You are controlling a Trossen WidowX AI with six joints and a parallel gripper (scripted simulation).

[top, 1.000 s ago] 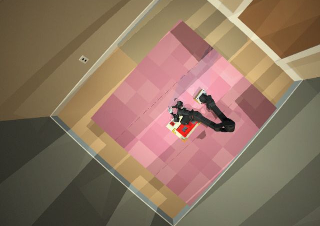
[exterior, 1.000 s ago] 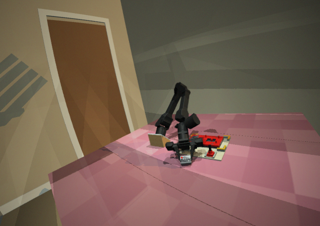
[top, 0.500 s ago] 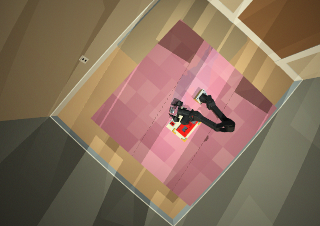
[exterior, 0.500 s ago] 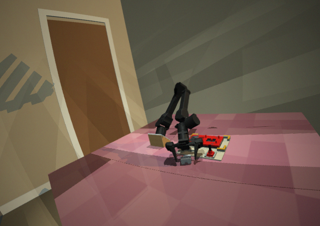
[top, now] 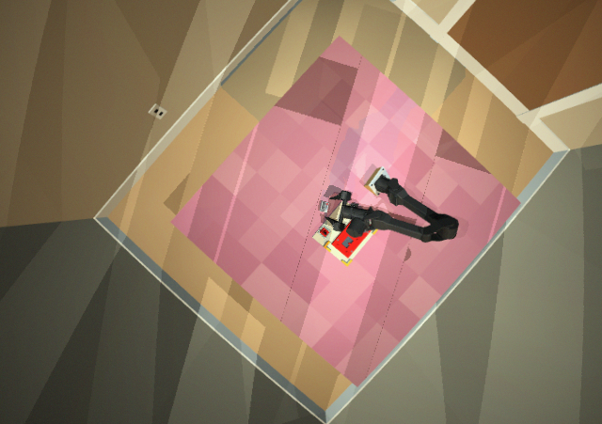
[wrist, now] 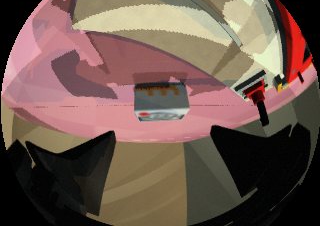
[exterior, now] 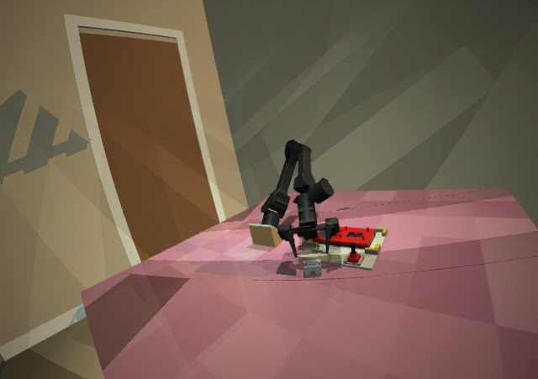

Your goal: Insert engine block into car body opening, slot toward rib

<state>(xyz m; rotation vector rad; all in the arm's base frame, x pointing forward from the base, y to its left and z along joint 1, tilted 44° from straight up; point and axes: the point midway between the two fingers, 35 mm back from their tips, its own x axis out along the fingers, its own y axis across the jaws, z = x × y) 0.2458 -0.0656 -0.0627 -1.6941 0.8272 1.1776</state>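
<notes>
The engine block lies 1 cm ahead of my gripper tip, 1 cm to the right of it and 4 cm below it. The rest, counted from my gripper tip: cream base board 4 cm ahead, 17 cm to the left, 4 cm below; dark upright peg 10 cm ahead, 7 cm to the left, 1 cm below.
</notes>
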